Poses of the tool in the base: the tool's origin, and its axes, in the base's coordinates. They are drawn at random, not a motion.
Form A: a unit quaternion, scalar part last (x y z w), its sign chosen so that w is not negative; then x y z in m.
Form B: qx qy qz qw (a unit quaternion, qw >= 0); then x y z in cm. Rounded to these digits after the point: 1 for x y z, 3 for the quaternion.
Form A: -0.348 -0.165 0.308 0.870 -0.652 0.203 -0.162
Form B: -0.348 -0.165 0.308 0.870 -65.2 20.3 -16.2
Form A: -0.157 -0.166 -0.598 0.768 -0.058 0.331 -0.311
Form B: -0.157 -0.166 -0.598 0.768 -5.8 33.1 -31.1
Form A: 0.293 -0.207 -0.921 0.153 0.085 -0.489 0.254
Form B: 0.293 -0.207 -0.921 0.153 8.5 -48.9 25.4
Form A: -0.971 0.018 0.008 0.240 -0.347 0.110 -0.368
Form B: -0.971 0.018 0.008 0.240 -34.7 11.0 -36.8
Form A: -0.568 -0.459 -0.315 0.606 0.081 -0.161 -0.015
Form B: -0.568 -0.459 -0.315 0.606 8.1 -16.1 -1.5
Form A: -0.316 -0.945 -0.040 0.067 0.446 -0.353 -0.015
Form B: -0.316 -0.945 -0.040 0.067 44.6 -35.3 -1.5
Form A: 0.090 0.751 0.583 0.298 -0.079 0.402 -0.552
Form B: 0.090 0.751 0.583 0.298 -7.9 40.2 -55.2
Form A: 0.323 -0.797 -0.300 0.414 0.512 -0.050 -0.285
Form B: 0.323 -0.797 -0.300 0.414 51.2 -5.0 -28.5
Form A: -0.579 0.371 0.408 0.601 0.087 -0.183 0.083
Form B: -0.579 0.371 0.408 0.601 8.7 -18.3 8.3
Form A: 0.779 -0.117 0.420 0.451 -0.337 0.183 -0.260
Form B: 0.779 -0.117 0.420 0.451 -33.7 18.3 -26.0
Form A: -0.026 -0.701 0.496 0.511 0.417 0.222 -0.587
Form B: -0.026 -0.701 0.496 0.511 41.7 22.2 -58.7
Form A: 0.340 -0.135 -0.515 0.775 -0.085 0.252 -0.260
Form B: 0.340 -0.135 -0.515 0.775 -8.5 25.2 -26.0
